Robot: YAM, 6 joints.
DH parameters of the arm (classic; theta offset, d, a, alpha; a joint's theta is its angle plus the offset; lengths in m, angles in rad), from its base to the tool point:
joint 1: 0 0.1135 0.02 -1.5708
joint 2: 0 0 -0.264 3.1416
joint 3: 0.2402 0 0.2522 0
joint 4: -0.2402 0 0.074 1.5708
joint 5: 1.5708 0 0 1.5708
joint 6: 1.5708 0.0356 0 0
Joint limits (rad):
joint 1: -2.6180..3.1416
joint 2: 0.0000..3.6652
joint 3: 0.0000..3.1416
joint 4: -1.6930..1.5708
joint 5: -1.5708..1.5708
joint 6: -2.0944..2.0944
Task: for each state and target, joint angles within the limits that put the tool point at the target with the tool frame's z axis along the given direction. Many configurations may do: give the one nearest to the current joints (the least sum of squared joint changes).
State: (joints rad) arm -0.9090 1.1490 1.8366 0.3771 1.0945 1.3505
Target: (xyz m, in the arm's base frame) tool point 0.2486 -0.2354 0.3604 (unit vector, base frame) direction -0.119 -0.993 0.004
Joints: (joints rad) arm -0.6694 1.4827 1.1759 0.3144 1.0207 1.3505
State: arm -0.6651 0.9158 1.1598 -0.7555 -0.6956 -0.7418
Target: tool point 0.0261 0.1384 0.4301 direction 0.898 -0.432 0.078
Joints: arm -1.5326 0.1894 1.4709 -1.1156 -1.0785 -0.7418
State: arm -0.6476 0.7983 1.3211 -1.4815 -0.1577 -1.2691
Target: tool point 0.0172 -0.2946 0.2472 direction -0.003 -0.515 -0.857
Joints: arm -1.5082 1.4528 1.0754 -0.6534 0.0352 -1.2691
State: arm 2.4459 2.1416 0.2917 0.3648 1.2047 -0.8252
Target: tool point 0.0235 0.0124 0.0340 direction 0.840 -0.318 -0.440
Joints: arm 1.8343 2.1381 0.0020 -0.3087 0.8155 -0.8252
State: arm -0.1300 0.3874 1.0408 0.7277 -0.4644 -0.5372
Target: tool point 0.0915 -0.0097 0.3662 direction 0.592 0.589 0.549
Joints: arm -0.4109 0.5221 0.4288 1.1535 -0.8898 -0.5372
